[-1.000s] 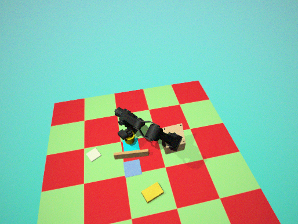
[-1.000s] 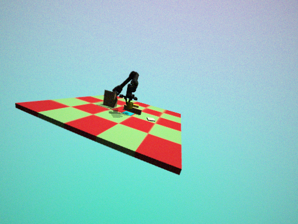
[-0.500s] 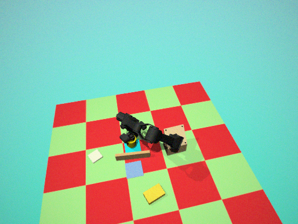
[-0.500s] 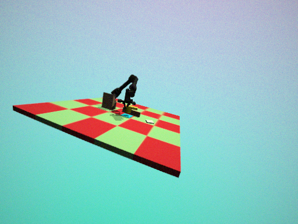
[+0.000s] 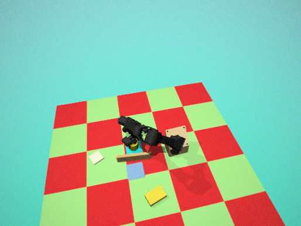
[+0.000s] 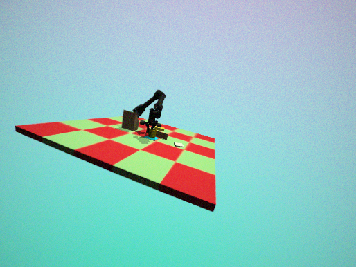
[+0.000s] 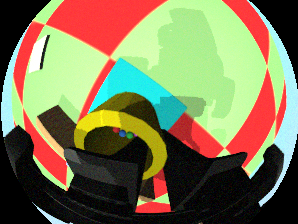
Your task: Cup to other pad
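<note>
The yellow cup is 2 cm ahead of my gripper tip and 1 cm to the left of it. From my gripper tip the other things lie so: light blue pad: 18 cm to the left, 7 cm ahead, 5 cm below; wooden bar: 10 cm to the left, 5 cm ahead, 2 cm below; cyan pad: 5 cm below, 3 cm ahead, 1 cm to the left.
</note>
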